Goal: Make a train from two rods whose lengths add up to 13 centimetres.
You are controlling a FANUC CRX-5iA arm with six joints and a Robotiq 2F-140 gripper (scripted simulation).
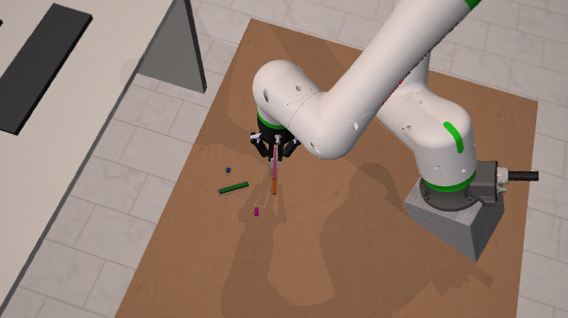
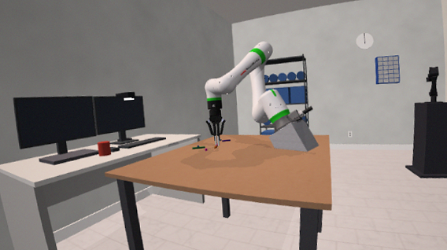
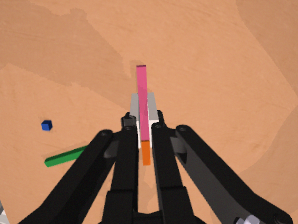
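Now: the pink rod 3 cm below my hand. Round my hand: tiny blue rod: 12 cm ahead, 5 cm to the left, 3 cm below; green rod: 9 cm ahead, 9 cm to the left, 3 cm below; orange rod: 2 cm behind, 7 cm to the left, 3 cm below.
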